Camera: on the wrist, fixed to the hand. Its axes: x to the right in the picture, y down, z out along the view.
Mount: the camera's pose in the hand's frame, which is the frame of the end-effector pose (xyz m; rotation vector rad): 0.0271 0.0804 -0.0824 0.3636 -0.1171 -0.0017
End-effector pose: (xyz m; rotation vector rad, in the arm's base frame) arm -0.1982 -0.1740 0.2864 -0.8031 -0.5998 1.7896
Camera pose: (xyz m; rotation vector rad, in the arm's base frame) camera -0.1909 -0.1735 0.1684 -0.4518 -0.3333 1.8811
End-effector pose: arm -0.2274 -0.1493 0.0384 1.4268 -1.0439 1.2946
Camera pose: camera -0.3213 -0.0871 0.0746 1.7924 -0.9122 1.4671
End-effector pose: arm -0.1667 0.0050 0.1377 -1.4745 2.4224 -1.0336
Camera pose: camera -0.2757 0.0462 0.1577 -1.3683 2.0202 -1.2670
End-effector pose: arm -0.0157 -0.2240 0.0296 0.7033 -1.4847 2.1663
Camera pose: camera -0.0990 -0.1726 -0.0369 0.9648 -1.1490 2.4596
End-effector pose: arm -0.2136 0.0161 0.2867 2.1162 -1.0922 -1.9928
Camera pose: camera -0.1791 -0.0931 0.3161 -1.8496 1.3443 1.7648
